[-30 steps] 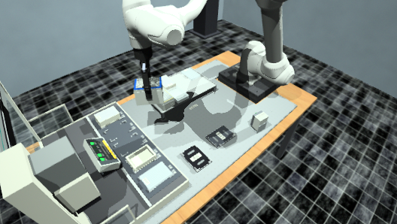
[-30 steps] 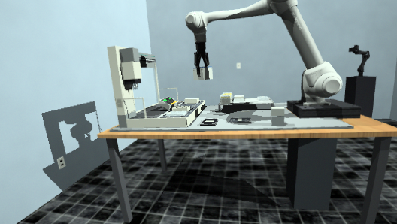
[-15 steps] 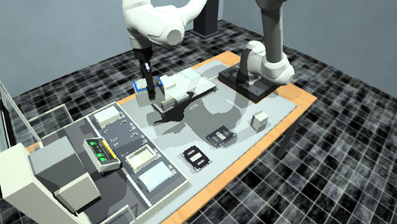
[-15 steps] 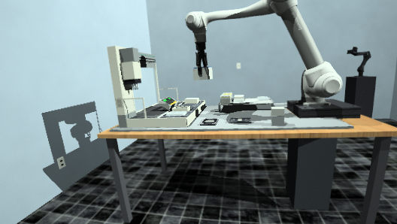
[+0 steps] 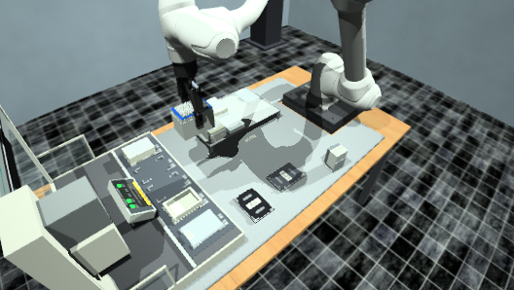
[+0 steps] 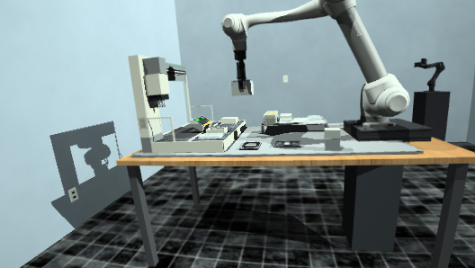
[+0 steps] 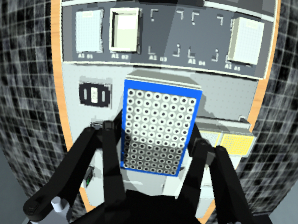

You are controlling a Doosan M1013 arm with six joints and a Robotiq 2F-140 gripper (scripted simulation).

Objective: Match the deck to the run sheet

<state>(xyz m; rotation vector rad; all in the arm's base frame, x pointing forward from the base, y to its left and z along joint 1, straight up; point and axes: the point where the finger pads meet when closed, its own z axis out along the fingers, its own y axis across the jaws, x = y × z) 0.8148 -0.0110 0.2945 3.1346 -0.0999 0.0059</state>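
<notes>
Now: hand 17 cm short of the one-well reservoir, 12 cm to the right of it and 28 cm above it. The rest, counted from my hand: clear cover 16 cm behind, 15 cm to the right, 23 cm below; then yellow-rimmed tip rack 17 cm behind, 15 cm to the right, 25 cm below; then blue-rimmed tip rack 1 cm behind, 1 cm to the right.
</notes>
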